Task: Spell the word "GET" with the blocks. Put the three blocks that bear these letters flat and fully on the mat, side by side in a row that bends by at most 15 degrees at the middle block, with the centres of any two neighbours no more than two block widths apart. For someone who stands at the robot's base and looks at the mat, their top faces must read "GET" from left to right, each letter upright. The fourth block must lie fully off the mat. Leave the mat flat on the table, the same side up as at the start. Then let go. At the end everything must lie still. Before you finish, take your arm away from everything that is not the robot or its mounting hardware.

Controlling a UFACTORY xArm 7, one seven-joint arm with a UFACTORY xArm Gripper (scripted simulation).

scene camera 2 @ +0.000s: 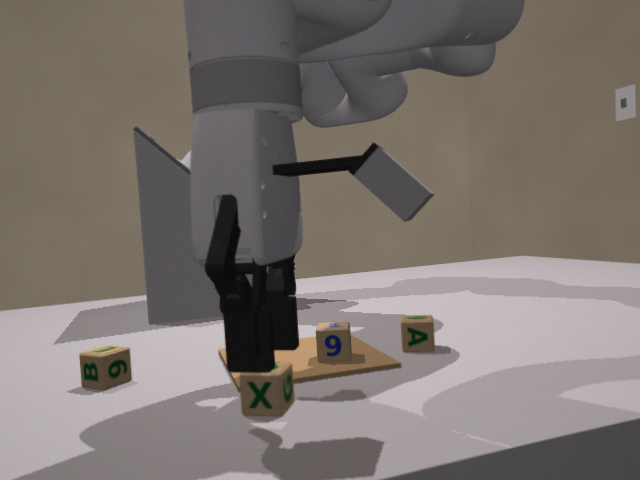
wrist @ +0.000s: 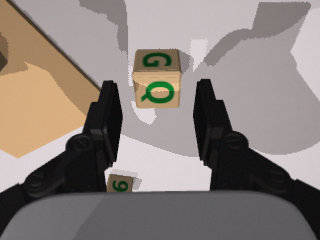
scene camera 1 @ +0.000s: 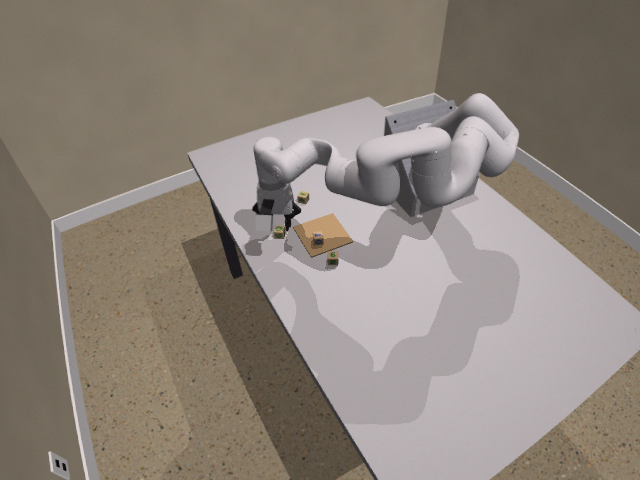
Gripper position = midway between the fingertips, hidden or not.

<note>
In view: my gripper [scene camera 2: 265, 359], a wooden block [scene camera 2: 262, 394] and a tan mat [scene camera 2: 364, 358].
The wooden block shows as well in the wrist view [wrist: 157, 74]. The tan mat also shows in scene camera 1 [scene camera 1: 335, 236]. My gripper shows as well in the wrist view [wrist: 157, 98] and in scene camera 1 [scene camera 1: 279, 227].
</note>
